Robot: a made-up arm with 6 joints. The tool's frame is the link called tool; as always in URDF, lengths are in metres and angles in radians.
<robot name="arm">
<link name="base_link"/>
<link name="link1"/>
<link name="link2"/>
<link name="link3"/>
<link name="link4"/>
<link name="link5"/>
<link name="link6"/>
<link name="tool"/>
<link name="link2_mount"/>
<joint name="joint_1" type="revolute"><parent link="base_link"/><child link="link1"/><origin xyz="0 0 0.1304" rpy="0 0 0"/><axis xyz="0 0 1"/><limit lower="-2.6" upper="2.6" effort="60" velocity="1.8"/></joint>
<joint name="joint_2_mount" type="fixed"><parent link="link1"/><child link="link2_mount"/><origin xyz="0.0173 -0.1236 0.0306" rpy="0 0 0"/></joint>
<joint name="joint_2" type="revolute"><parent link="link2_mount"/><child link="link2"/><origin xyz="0.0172 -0.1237 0.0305" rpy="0 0 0"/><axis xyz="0 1 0"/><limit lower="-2.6" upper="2.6" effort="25" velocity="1.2"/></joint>
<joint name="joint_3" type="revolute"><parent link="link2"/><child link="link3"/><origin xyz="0.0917 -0.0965 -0.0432" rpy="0 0 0"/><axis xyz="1 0 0"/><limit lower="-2.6" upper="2.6" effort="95" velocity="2"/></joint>
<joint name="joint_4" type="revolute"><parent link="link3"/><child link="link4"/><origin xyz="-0.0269 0.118 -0.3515" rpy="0 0 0"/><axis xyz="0 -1 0"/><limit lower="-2.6" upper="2.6" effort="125" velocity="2.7"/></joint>
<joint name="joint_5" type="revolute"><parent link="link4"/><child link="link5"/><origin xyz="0.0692 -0.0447 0.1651" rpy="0 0 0"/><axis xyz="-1 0 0"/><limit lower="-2.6" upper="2.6" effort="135" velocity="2.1"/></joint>
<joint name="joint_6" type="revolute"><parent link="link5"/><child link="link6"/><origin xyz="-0.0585 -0.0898 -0.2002" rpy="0 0 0"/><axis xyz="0 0 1"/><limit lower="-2.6" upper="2.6" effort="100" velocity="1.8"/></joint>
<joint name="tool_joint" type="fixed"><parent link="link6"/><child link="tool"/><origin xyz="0.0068 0.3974 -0.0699" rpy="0 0 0"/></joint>
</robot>
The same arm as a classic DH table. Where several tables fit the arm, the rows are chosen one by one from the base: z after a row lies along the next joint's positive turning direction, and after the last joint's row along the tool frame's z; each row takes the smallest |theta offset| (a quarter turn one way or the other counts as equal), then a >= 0, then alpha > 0; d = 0 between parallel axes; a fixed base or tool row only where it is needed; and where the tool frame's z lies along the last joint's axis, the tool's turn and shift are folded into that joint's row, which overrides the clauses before.
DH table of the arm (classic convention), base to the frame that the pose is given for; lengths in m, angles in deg. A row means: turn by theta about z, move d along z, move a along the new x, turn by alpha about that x. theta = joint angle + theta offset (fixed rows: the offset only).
joint_1: a 0.0345  alpha -90  d 0.1915  theta0 0
joint_2: a 0.0432  alpha 90  d -0.3438  theta0 90
joint_3: a 0.3515  alpha 90  d 0.0648  theta0 0
joint_4: a -0.1651  alpha 90  d -0.0733  theta0 0
joint_5: a 0.0898  alpha -90  d -0.0107  theta0 90
joint_6: a -0.3975  alpha 0  d 0  theta0 -0.98
tool (fixed): a 0  alpha 0  d -0.2701  theta0 90.98
Joint limits (deg, base to tool): -148.97..148.97 -148.97..148.97 -148.97..148.97 -148.97..148.97 -148.97..148.97 -148.97..148.97

